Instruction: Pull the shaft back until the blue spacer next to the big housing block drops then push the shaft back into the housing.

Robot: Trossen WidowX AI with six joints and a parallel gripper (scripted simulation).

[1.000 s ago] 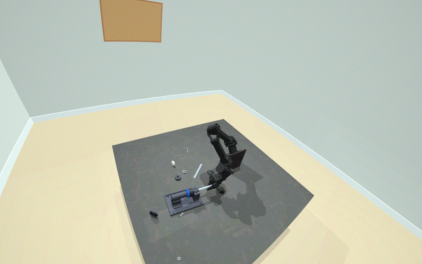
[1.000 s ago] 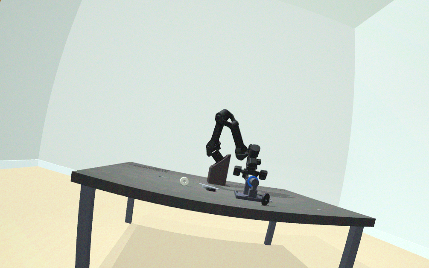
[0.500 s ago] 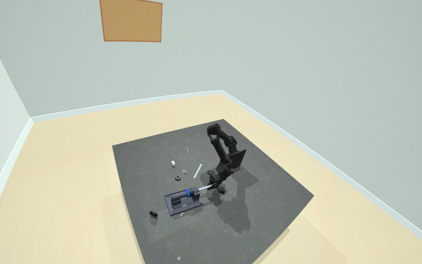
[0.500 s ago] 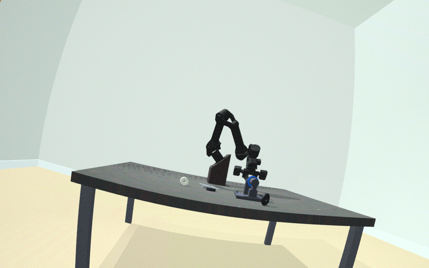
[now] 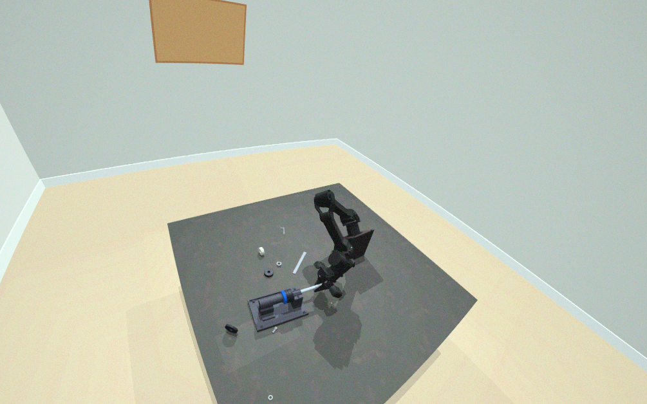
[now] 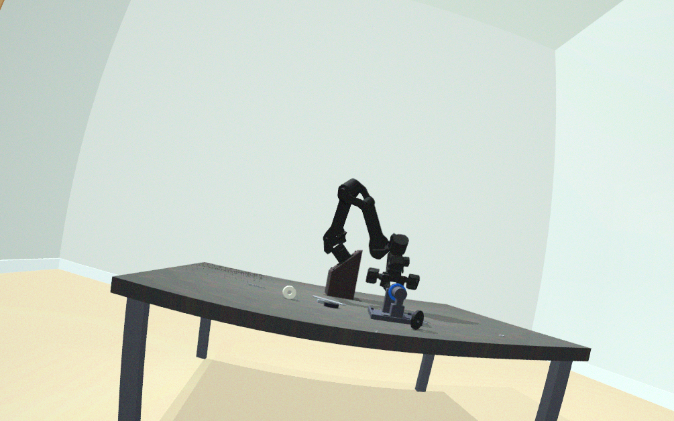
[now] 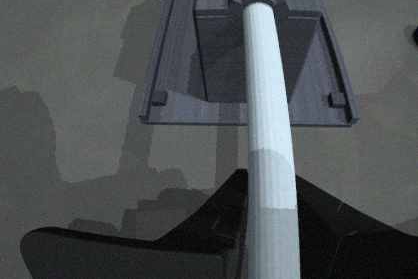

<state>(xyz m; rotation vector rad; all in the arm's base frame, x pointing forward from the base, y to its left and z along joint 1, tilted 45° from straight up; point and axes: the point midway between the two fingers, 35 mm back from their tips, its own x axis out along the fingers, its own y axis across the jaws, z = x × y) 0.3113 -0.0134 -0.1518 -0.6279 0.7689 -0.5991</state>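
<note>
Right now my gripper tip is 5 cm short of the shaft, 2 cm below it and 1 cm to the left of it. The rest, counted from my gripper tip: blue spacer (14 cm ahead, 4 cm to the right, 2 cm above); white ring (35 cm to the right, 5 cm ahead, 3 cm below); bolt (23 cm ahead, 5 cm below, 3 cm to the left).
</note>
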